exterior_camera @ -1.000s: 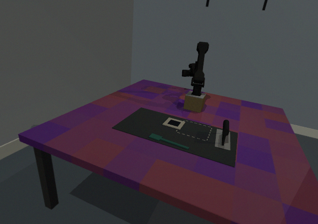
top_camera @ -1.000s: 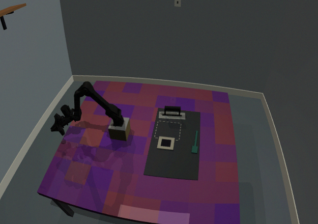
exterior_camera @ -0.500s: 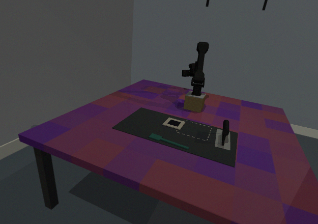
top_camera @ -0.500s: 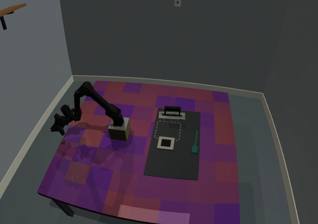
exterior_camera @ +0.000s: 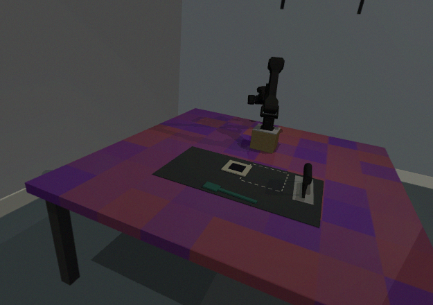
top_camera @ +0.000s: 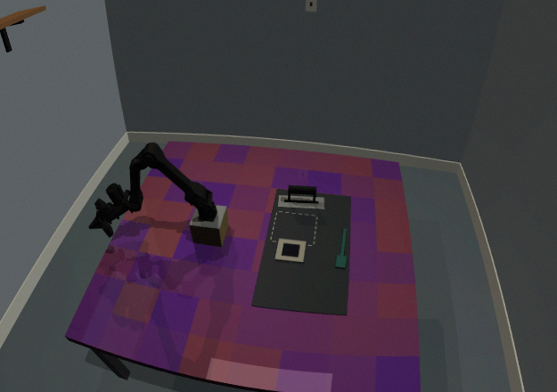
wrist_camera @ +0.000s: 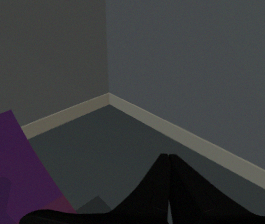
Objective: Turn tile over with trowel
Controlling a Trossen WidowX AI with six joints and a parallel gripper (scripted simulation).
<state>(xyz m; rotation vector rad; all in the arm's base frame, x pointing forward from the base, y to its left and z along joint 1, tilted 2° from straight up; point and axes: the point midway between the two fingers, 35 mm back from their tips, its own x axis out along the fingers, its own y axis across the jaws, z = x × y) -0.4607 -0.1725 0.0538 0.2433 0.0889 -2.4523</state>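
The teal trowel lies 1030 mm ahead of my gripper tip, 170 mm to the left of it and 130 mm below it. From my gripper tip the other things lie so: tan tile (820 mm ahead, 150 mm to the left, 130 mm below); then dark mat (890 mm ahead, 190 mm to the left, 160 mm below).
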